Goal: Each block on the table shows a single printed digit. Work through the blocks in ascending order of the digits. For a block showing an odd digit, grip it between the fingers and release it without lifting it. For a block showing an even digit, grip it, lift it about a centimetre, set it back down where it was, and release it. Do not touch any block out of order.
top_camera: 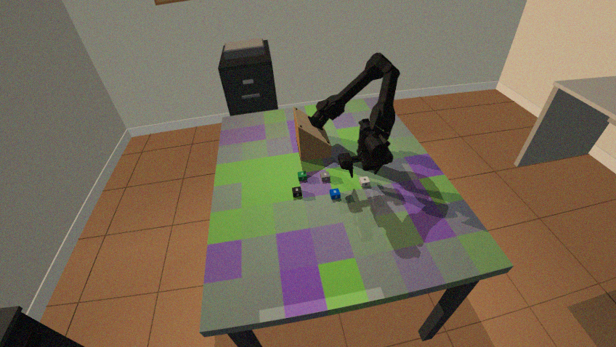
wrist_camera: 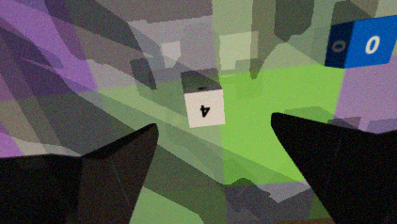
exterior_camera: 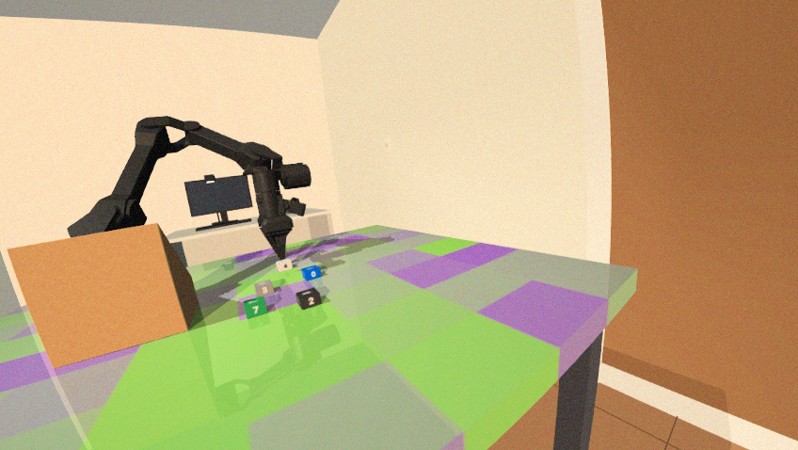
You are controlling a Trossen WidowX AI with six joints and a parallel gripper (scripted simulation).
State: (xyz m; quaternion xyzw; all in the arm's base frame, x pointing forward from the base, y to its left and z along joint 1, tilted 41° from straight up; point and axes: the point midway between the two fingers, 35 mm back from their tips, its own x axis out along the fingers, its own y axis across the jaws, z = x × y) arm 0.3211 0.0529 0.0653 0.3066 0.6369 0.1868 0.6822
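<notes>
My gripper tip is 10 mm short of the white block and 30 mm above it. Round my gripper tip: grey block (70 mm behind, 130 mm to the right, 30 mm below); blue block (30 mm ahead, 120 mm to the right, 30 mm below); green block (110 mm behind, 210 mm to the right, 30 mm below).
</notes>
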